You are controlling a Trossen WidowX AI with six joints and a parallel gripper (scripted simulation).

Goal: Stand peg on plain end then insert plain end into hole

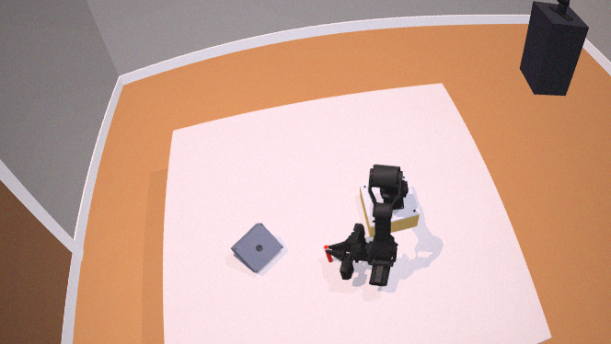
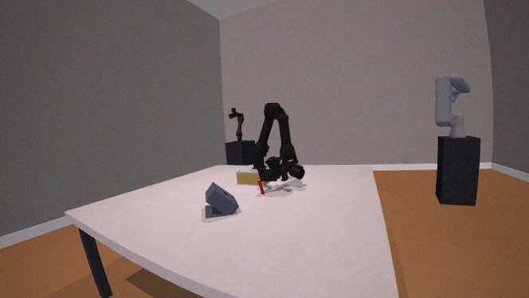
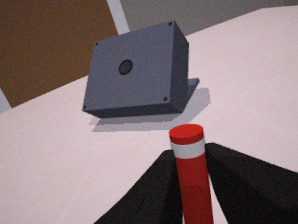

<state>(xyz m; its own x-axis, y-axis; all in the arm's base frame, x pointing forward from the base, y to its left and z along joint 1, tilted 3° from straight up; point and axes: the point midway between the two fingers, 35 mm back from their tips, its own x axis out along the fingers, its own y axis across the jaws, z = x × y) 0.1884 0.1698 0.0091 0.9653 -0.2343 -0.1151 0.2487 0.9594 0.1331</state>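
The red peg lies 10 mm below my gripper tip. From my gripper tip the other things lie so: grey sloped panel: 230 mm ahead, 20 mm to the right, 20 mm below.
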